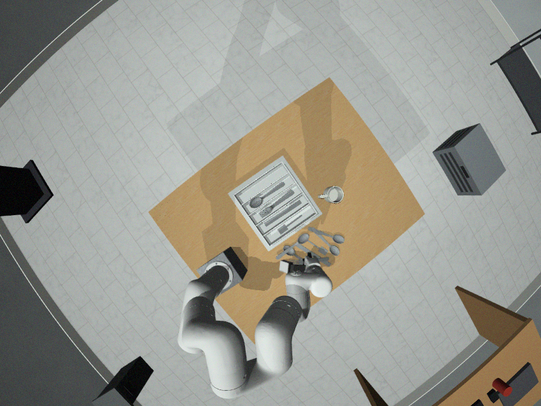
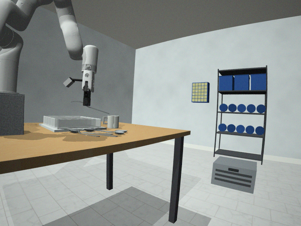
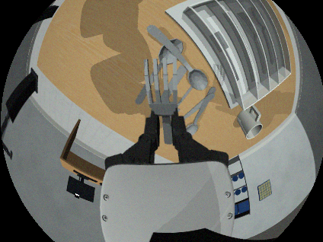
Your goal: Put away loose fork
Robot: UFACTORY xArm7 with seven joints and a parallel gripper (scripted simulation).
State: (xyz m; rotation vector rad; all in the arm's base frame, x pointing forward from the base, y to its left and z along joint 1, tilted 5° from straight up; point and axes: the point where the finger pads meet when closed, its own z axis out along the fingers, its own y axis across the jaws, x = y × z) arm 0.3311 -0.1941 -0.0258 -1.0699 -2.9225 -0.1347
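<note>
Now: hand 280 mm to the right of the tray, 110 mm above it and 60 mm short of it. Round my hand: white mug 300 mm ahead, 140 mm to the left, 130 mm below.
</note>
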